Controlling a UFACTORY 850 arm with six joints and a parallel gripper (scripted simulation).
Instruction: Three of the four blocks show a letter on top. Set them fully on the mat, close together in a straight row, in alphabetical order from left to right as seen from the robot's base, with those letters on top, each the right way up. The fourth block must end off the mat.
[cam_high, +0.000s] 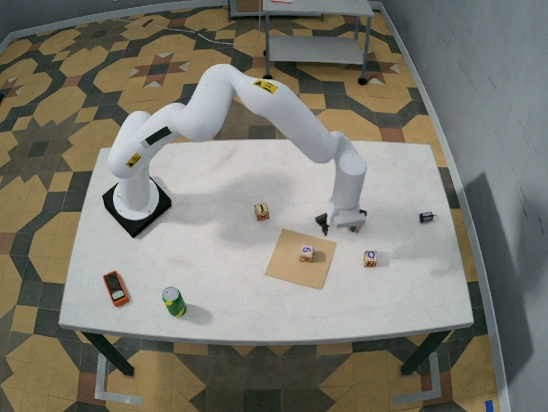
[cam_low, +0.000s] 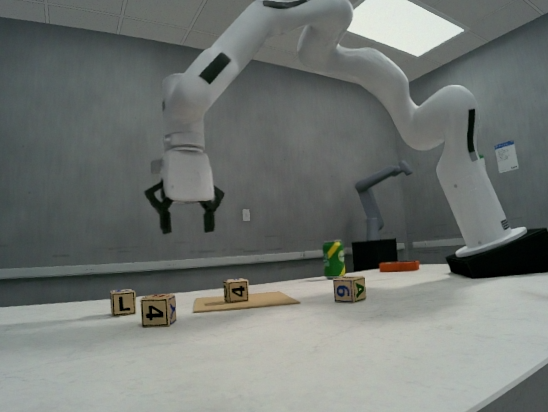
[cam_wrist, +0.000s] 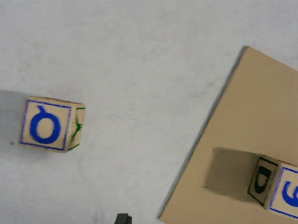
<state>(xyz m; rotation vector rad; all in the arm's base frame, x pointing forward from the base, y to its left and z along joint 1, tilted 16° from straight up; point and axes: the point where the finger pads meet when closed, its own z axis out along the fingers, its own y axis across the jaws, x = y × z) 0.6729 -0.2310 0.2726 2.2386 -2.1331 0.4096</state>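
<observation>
Now: the tan mat 16 cm below my hand and 11 cm behind it. Also, from my hand: small black object (42 cm ahead, 14 cm below, 10 cm to the left); then Q block (14 cm below, 13 cm ahead, 5 cm to the right); then J block (23 cm behind, 20 cm to the left, 14 cm below).
</observation>
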